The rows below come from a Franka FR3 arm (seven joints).
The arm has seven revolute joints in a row. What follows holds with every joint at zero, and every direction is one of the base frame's. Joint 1 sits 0.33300 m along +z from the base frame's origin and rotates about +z. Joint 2 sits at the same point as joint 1 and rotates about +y. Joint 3 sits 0.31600 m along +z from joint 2 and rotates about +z. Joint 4 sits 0.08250 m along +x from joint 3 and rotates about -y. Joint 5 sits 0.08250 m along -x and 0.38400 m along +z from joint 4 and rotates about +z. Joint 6 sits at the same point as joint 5 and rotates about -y. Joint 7 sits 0.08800 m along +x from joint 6 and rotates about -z. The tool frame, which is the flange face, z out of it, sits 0.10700 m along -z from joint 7; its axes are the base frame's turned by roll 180.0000, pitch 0.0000 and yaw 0.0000 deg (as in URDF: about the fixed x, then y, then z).
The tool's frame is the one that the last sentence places.
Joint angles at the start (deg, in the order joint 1, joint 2, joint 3, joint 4, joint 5, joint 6, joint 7):
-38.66, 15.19, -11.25, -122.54, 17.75, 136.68, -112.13
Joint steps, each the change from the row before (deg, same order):
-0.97, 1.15, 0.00, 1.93, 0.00, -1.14, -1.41
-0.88, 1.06, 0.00, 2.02, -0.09, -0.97, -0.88
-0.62, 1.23, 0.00, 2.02, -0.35, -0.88, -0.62
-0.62, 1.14, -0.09, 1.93, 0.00, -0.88, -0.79
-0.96, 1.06, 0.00, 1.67, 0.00, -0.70, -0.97
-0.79, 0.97, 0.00, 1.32, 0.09, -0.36, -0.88
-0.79, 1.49, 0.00, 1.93, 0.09, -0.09, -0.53
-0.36, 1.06, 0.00, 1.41, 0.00, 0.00, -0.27
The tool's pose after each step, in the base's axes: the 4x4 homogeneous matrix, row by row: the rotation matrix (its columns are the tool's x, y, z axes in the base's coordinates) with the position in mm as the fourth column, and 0 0 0 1 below. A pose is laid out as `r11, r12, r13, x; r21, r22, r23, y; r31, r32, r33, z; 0, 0, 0, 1`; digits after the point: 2 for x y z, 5 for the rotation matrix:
0.62925, 0.76691, 0.12611, 367.94; 0.76141, -0.64083, 0.09792, -443.85; 0.15591, 0.03440, -0.98717, 282.86; 0, 0, 0, 1
0.62479, 0.77042, 0.12681, 367.64; 0.76537, -0.63644, 0.09569, -455.61; 0.15442, 0.03727, -0.98730, 285.37; 0, 0, 0, 1
0.61865, 0.77605, 0.12252, 369.02; 0.77133, -0.62959, 0.09312, -465.74; 0.14940, 0.03690, -0.98809, 286.24; 0, 0, 0, 1
0.61416, 0.77969, 0.12205, 369.27; 0.77517, -0.62501, 0.09209, -476.00; 0.14809, 0.03805, -0.98824, 287.36; 0, 0, 0, 1
0.61118, 0.78204, 0.12197, 366.34; 0.77776, -0.62198, 0.09070, -487.11; 0.14679, 0.03944, -0.98838, 287.54; 0, 0, 0, 1
0.60877, 0.78380, 0.12273, 363.61; 0.77991, -0.61961, 0.08853, -496.31; 0.14543, 0.04182, -0.98848, 286.52; 0, 0, 0, 1
0.61078, 0.78189, 0.12491, 362.71; 0.77931, -0.62152, 0.07986, -508.10; 0.14008, 0.04856, -0.98895, 284.79; 0, 0, 0, 1
0.61034, 0.78203, 0.12614, 363.86; 0.78057, -0.62087, 0.07230, -515.43; 0.13486, 0.05434, -0.98937, 283.82; 0, 0, 0, 1

